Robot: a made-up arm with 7 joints.
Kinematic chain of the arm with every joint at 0, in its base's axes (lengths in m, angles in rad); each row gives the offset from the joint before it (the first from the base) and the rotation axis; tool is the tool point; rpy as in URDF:
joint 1: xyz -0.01 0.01 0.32 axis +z
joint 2: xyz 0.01 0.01 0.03 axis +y
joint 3: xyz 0 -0.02 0.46 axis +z
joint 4: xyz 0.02 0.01 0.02 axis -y
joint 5: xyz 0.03 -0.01 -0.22 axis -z
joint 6: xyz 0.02 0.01 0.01 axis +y
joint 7: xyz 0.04 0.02 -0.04 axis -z
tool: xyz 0.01 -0.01 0 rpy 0.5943 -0.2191 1.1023
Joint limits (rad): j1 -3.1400..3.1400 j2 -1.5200..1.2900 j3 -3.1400..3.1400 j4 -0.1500..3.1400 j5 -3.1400..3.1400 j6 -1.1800..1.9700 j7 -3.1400..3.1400
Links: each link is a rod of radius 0.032 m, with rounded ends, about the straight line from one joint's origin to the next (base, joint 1, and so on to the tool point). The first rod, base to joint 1, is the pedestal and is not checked.
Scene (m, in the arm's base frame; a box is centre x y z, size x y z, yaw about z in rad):
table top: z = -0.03
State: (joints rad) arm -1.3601 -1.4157 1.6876 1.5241 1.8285 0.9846 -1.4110
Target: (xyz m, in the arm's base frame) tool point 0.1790 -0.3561 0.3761
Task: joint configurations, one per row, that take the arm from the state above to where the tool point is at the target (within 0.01 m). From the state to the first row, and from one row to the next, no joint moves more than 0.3 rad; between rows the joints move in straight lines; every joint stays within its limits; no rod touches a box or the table.
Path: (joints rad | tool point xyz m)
1: -1.0883 -1.4261 1.3906 1.4550 1.8522 0.9284 -1.4062 | 0.0147 0.5672 0.5047
2: -0.8165 -1.4366 1.0936 1.3859 1.8759 0.8723 -1.4014 | -0.1421 0.5050 0.5815
3: -0.5447 -1.4470 0.7966 1.3167 1.8996 0.8161 -1.3966 | -0.2798 0.3827 0.6425
4: -0.2729 -1.4574 0.4996 1.2476 1.9233 0.7599 -1.3918 | -0.3698 0.2110 0.6798
5: -0.0012 -1.4678 0.2026 1.1785 1.9469 0.7037 -1.3870 | -0.3916 0.0153 0.6885
6: 0.2706 -1.4783 -0.0944 1.1094 1.9706 0.6476 -1.3822 | -0.3397 -0.1705 0.6672
7: 0.5424 -1.4887 -0.3914 1.0403 1.9943 0.5914 -1.3774 | -0.2270 -0.3135 0.6184
8: 0.8142 -1.4991 -0.6884 0.9712 2.0180 0.5352 -1.3726 | -0.0811 -0.3920 0.5477
9: 1.0860 -1.5096 -0.9854 0.9020 2.0417 0.4791 -1.3678 | 0.0641 -0.4017 0.4636
10: 1.3578 -1.5200 -1.2824 0.8329 2.0654 0.4229 -1.3630 | 0.1790 -0.3561 0.3761

